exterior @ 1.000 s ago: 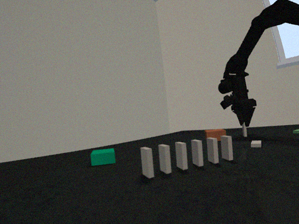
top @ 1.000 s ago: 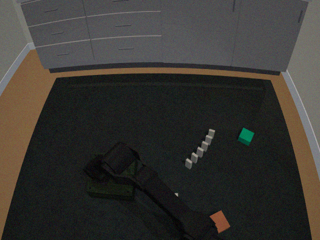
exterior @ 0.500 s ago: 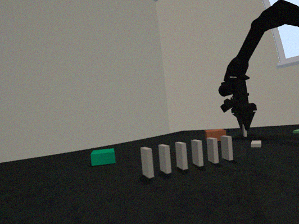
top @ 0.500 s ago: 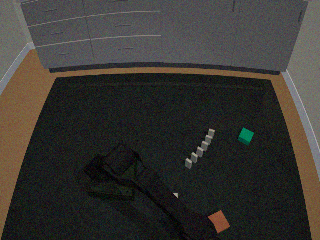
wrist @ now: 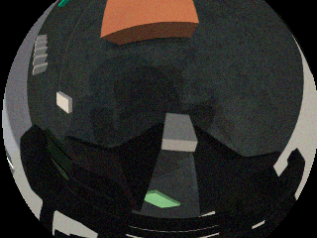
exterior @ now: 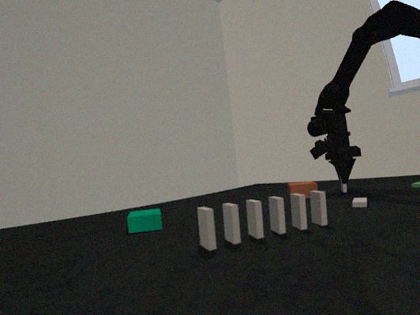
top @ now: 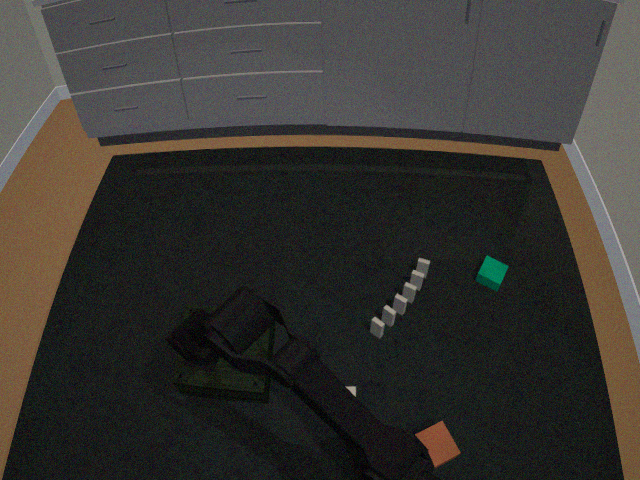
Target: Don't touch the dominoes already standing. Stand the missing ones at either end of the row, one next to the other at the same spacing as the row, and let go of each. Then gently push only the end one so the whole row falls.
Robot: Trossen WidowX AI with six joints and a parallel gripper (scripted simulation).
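Right now the orange block is 90 mm ahead of my gripper tip, 90 mm to the left of it and 10 mm below it. The rest, counted from my gripper tip: green cube (190 mm ahead, 510 mm to the left, 10 mm below).
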